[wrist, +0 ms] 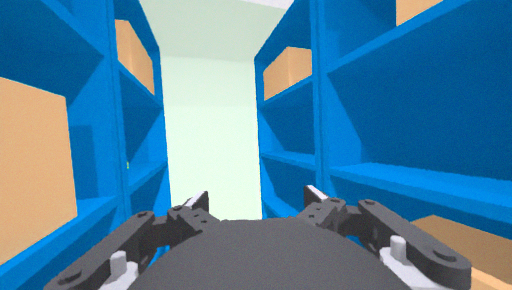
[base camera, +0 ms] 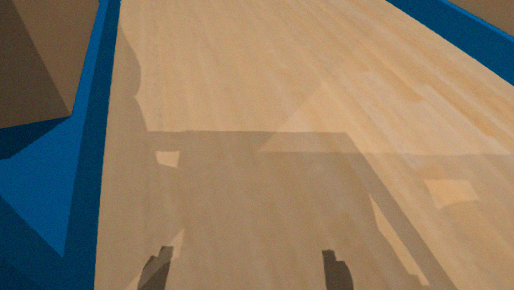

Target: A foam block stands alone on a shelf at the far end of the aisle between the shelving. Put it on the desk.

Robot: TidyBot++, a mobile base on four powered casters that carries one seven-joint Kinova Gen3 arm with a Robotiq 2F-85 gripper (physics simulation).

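Frame: origin at the arm's base, x ahead, y left, z up, level; centimetres.
Seen in the pictures: gripper, between the fingertips: (wrist: 256, 198).
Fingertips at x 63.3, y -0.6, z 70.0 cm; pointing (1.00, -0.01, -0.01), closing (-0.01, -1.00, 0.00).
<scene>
A point is followed by its place in that frame.
A tiny yellow-green sliver (wrist: 127, 165) @(x 156.3, y 76.4, z 61.6 cm) shows in the wrist view on the middle shelf of the far left shelving, just beside an upright. It may be the edge of the foam block; the rest is hidden and it is too small to be sure. My gripper (base camera: 247, 250) (wrist: 256, 198) @(x 63.3, y -0.6, z 70.1 cm) is open, its two fingers wide apart with no object between them. It points down the aisle, with the sliver well beyond it and to the left. The desk does not show in either view.
Blue shelving (wrist: 116, 150) @(x 105.2, y 43.2, z 73.3 cm) (base camera: 96, 125) @(x 45.4, y 25.3, z -35.8 cm) runs along the left, and more blue shelving (wrist: 318, 125) @(x 132.6, y -33.7, z 79.3 cm) along the right. Cardboard boxes (wrist: 32, 165) @(x 78.4, y 37.3, z 72.6 cm) (wrist: 287, 72) @(x 163.4, y -26.4, z 116.1 cm) (base camera: 50, 55) @(x 45.9, y 27.5, z -23.9 cm) stand on shelves on both sides. The wood floor (base camera: 240, 75) @(x 65.6, y 4.1, z -39.6 cm) runs between them, and a pale wall (wrist: 210, 125) @(x 208.2, y 35.8, z 87.3 cm) closes the aisle.
</scene>
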